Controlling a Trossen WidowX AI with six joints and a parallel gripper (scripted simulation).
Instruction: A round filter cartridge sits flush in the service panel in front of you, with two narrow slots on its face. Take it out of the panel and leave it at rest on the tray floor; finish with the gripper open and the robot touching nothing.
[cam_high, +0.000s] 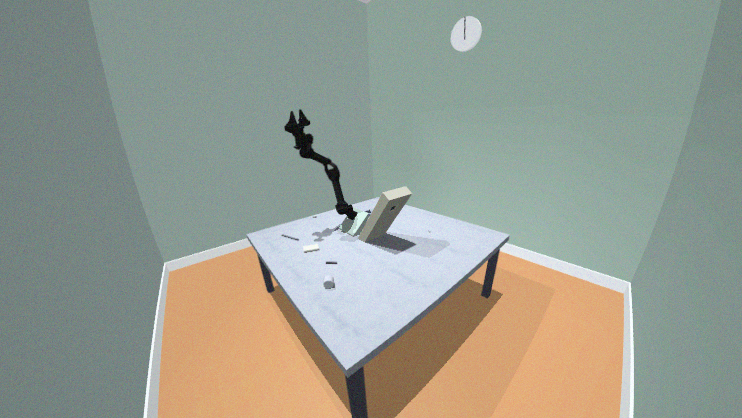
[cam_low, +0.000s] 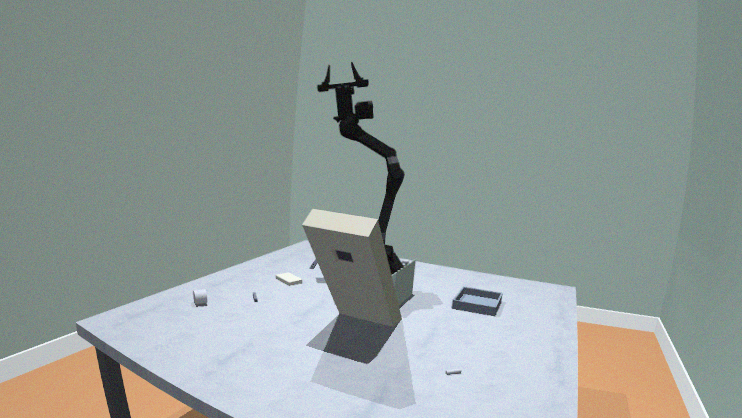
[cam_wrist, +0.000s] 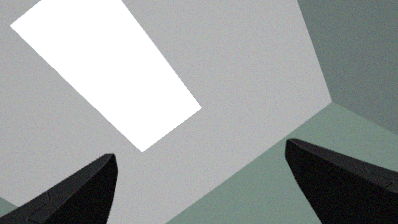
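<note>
The round filter cartridge lies 54 cm below my gripper tip, 44 cm ahead of it and 30 cm to the left of it. The rest, counted from my gripper tip: beige block 80 cm below, 15 cm ahead, 8 cm to the right; pale peg 80 cm below, 63 cm to the left, 49 cm ahead; grey tray 79 cm below, 59 cm to the left.
</note>
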